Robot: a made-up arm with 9 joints.
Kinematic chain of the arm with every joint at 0, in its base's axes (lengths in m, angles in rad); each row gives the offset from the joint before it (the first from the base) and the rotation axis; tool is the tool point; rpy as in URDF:
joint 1: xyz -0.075 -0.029 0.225 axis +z
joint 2: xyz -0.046 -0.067 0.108 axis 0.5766 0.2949 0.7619
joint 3: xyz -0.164 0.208 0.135 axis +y
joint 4: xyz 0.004 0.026 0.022 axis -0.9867 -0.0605 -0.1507
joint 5: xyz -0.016 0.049 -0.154 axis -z
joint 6: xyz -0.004 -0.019 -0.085 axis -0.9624 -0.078 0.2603
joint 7: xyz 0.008 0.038 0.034 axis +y
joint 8: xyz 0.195 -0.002 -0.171 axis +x
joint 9: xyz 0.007 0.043 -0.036 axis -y
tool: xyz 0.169 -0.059 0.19 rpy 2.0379 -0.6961 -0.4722
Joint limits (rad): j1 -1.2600..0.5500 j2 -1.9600..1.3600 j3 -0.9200..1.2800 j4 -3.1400..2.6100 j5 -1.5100..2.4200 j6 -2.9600..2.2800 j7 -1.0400..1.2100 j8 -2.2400..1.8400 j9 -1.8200..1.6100
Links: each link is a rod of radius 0.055 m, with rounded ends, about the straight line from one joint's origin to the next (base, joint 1, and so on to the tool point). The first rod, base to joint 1, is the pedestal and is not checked.
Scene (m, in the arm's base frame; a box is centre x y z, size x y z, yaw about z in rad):
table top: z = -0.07
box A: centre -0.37 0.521 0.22 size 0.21 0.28 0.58 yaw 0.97
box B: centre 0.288 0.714 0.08 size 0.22 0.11 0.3 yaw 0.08
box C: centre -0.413 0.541 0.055 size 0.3 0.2 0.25 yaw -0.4
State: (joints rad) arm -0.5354 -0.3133 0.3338 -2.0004 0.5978 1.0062 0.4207 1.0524 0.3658
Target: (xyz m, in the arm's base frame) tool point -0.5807 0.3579 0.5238
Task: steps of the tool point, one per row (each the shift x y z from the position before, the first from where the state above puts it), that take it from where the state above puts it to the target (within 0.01 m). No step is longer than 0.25 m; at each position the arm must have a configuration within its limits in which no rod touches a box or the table.
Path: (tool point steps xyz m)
1: -0.0584 0.0172 0.1653
2: -0.0484 -0.0491 0.1398
3: -0.2026 -0.0202 0.0658
4: -0.1612 -0.1127 0.0659
5: -0.1328 0.0731 -0.0789
6: -0.1315 0.0338 -0.0739

